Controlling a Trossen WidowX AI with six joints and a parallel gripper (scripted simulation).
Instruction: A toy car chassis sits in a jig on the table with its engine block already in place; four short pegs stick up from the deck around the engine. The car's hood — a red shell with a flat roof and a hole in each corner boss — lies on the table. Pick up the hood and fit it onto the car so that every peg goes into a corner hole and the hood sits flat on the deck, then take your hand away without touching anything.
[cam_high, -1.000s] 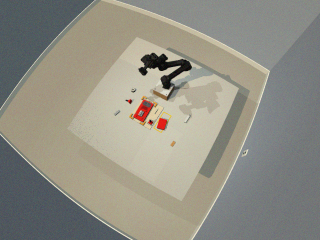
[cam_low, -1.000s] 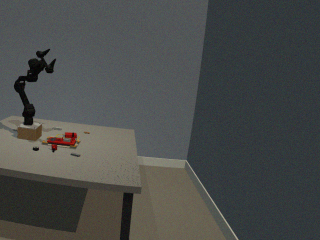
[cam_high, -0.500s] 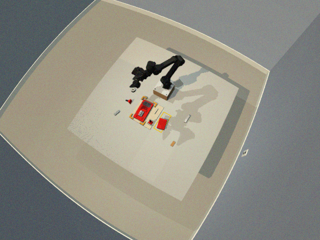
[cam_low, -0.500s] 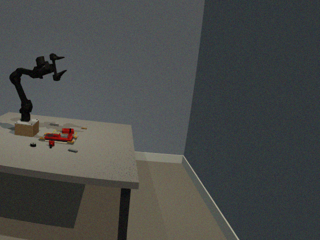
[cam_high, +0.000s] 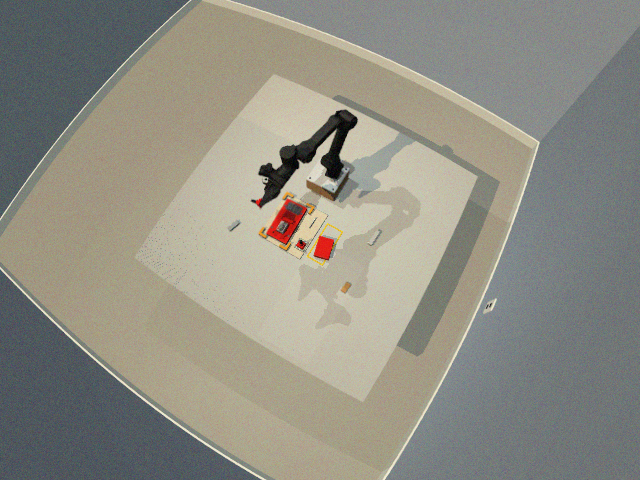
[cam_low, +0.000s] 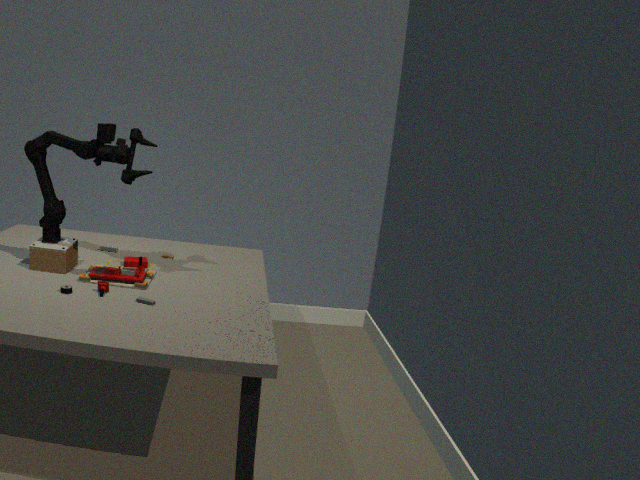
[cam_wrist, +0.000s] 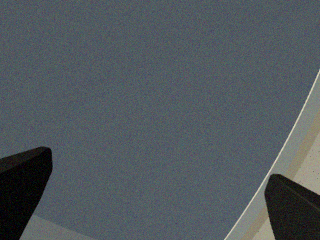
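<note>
My gripper tip is now 42 cm above the red hood, 24 cm to the right of it and 4 cm past it. From my gripper tip the other things lie so: dark ring 43 cm below, 27 cm behind, 14 cm to the right.
</note>
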